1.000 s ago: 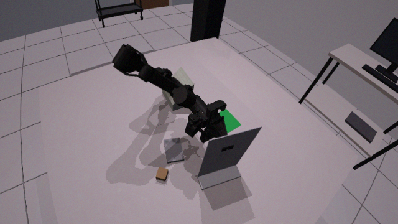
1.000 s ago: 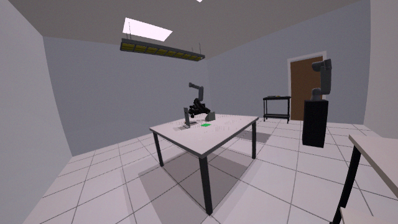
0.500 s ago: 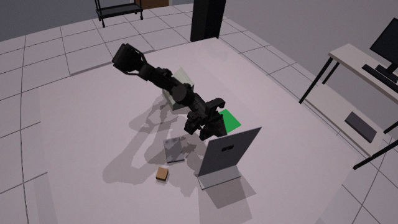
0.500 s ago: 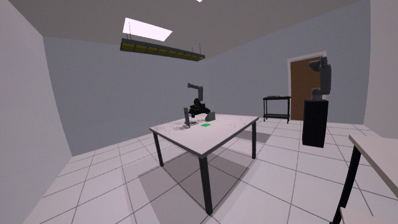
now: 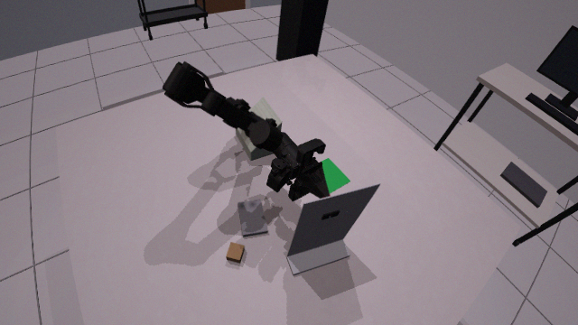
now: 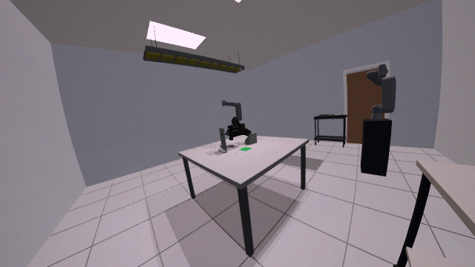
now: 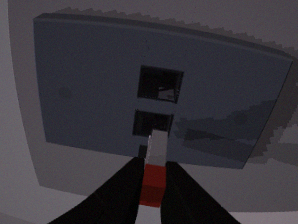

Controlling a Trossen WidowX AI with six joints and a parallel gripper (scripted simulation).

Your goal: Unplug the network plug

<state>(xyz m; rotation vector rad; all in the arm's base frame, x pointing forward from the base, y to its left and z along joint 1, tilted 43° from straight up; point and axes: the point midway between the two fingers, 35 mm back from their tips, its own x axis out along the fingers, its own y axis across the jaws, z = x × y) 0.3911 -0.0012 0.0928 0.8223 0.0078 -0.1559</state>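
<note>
Right now my gripper tip is 210 mm above the green marked square, 190 mm to the right of it and 140 mm past it. Also, from my gripper tip: grey upright panel: 80 mm below, 40 mm ahead, 20 mm to the right; then small brown block: 200 mm to the right, 190 mm below, 80 mm behind; then flat grey plate: 200 mm below, 140 mm behind, 100 mm to the right.
</note>
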